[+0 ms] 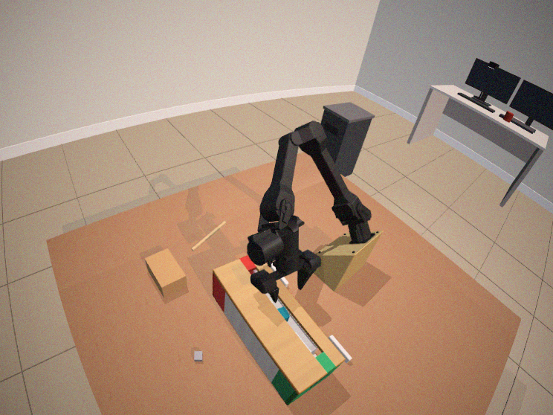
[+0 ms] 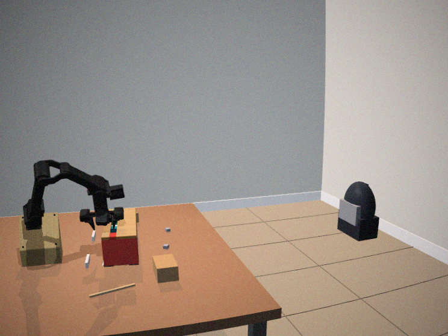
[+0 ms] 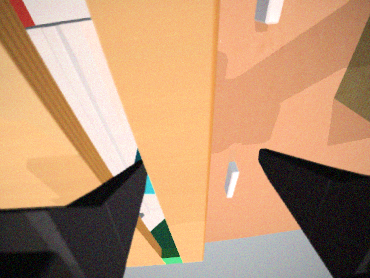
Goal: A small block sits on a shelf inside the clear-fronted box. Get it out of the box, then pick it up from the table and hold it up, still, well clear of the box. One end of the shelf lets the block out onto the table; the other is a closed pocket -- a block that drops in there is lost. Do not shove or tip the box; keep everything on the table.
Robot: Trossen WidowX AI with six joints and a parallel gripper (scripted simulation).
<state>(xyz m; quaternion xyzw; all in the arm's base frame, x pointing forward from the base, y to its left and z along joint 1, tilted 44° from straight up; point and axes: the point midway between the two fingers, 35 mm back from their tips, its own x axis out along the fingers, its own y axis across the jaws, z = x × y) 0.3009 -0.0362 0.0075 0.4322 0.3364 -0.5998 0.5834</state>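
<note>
The cyan block lies 50 mm ahead of my gripper tip, 30 mm to the left of it and 20 mm below it. The rest, counted from my gripper tip: tan block (210 mm ahead, 300 mm to the right, 80 mm below); thin wooden stick (370 mm to the right, 100 mm below); box (40 mm ahead, 40 mm to the left, 50 mm below).
</note>
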